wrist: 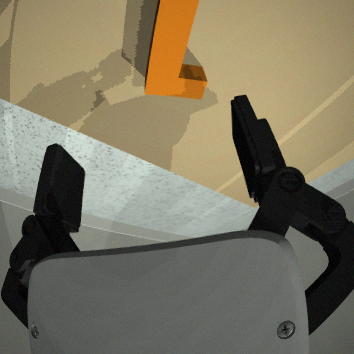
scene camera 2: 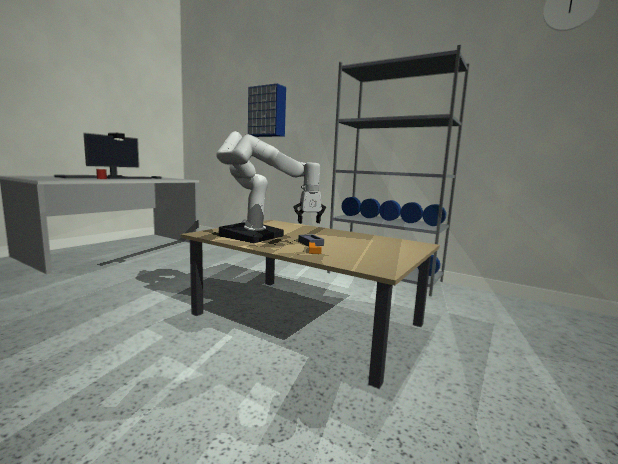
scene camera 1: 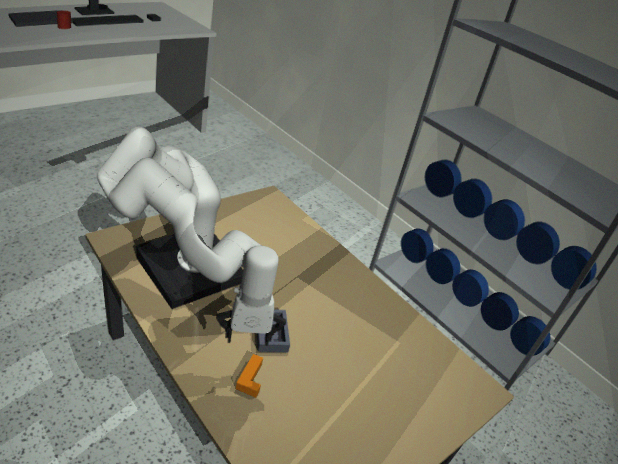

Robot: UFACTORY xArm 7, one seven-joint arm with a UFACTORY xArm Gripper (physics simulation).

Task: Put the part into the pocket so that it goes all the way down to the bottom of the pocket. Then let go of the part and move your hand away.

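Pixels of known places: gripper, between the fingertips: (wrist: 144,135) (scene camera 2: 309,223) (scene camera 1: 247,340); arm's base, origin of its link: (scene camera 2: 254,228).
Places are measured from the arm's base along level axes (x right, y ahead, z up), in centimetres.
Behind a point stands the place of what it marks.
The orange L-shaped part (scene camera 1: 249,374) @[x 17.2, y 44.1, z -1.7 cm] (scene camera 2: 315,248) @[x 20.4, y 46.6, z -2.1 cm] (wrist: 172,45) @[x 15.6, y 43.2, z -1.7 cm] lies flat on the table, outside the pocket and a little apart from it. The grey-blue block with the pocket (scene camera 1: 274,348) @[x 4.6, y 41.4, z -2.9 cm] (scene camera 2: 306,241) @[x 5.8, y 35.7, z -2.7 cm] stands on the table beside the part, nearer the robot base; it does not show in the wrist view. My gripper (scene camera 1: 250,340) @[x 16.5, y 41.1, z 9.2 cm] (scene camera 2: 310,221) @[x 16.5, y 41.1, z 9.2 cm] (wrist: 144,135) @[x 16.5, y 41.1, z 9.2 cm] is open and empty, raised above the table. In scene camera 1 the hand and one finger cover some of the block, so part of the pocket is hidden. In the wrist view the part is beyond the fingertips, near the top edge.
The wooden table (scene camera 1: 360,370) @[x -10.2, y 62.6, z -4.7 cm] (scene camera 2: 360,255) @[x 11.9, y 67.0, z -4.7 cm] carries the black base plate (scene camera 1: 172,295) @[x 15.7, y 8.1, z -1.2 cm] (scene camera 2: 237,233) @[x 15.1, y -1.9, z -1.1 cm] of the arm. A metal shelf rack (scene camera 1: 411,150) (scene camera 2: 336,150) with blue discs stands behind the table. A desk (scene camera 1: 185,33) (scene camera 2: 22,200) with a monitor and a red cup stands farther off.
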